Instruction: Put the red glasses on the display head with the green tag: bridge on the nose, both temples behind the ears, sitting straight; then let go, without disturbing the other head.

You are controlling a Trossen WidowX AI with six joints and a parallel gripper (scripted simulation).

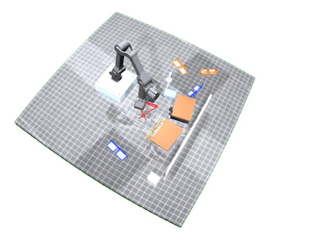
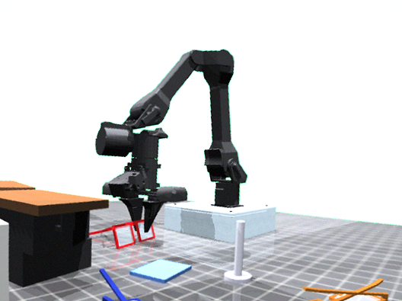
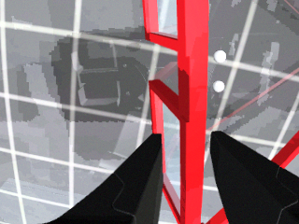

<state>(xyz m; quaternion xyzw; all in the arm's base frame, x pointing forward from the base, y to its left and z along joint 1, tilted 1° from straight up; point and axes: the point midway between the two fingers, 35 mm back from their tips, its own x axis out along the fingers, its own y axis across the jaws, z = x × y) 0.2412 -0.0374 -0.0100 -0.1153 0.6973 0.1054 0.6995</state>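
Right now my gripper tip is 28 cm to the right of the white post, 3 cm short of it and 1 cm below it. Round my gripper tip: long white wall (37 cm ahead, 4 cm above, 2 cm to the right); then light blue plate (19 cm to the left, 10 cm ahead, 1 cm below); then white cube (39 cm to the right, 35 cm ahead, 1 cm above).
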